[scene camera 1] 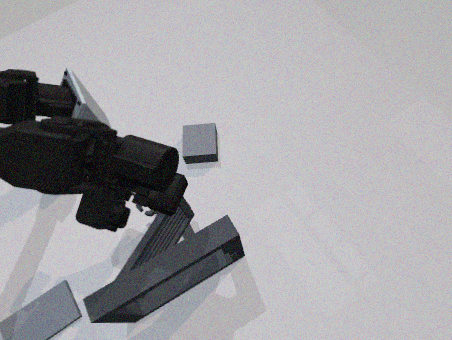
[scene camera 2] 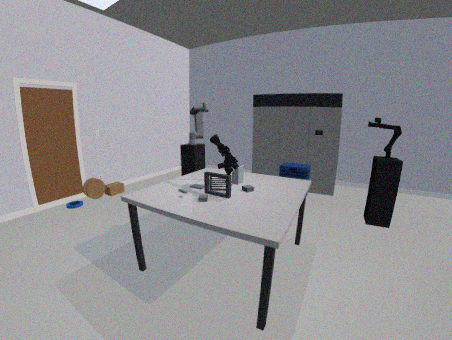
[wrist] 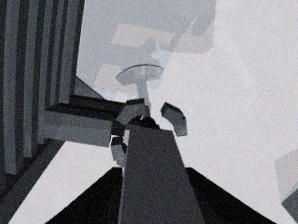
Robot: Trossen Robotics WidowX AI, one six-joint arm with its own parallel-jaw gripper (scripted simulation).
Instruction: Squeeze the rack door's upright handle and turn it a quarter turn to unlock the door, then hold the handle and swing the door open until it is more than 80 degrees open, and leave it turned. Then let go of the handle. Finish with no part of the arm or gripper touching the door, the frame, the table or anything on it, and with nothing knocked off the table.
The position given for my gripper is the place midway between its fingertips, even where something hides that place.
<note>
In view: my gripper (scene camera 1: 143,195) and a slatted door (scene camera 1: 165,231).
My gripper is seen too in the wrist view (wrist: 151,176). The slatted door also shows in the wrist view (wrist: 47,114).
</note>
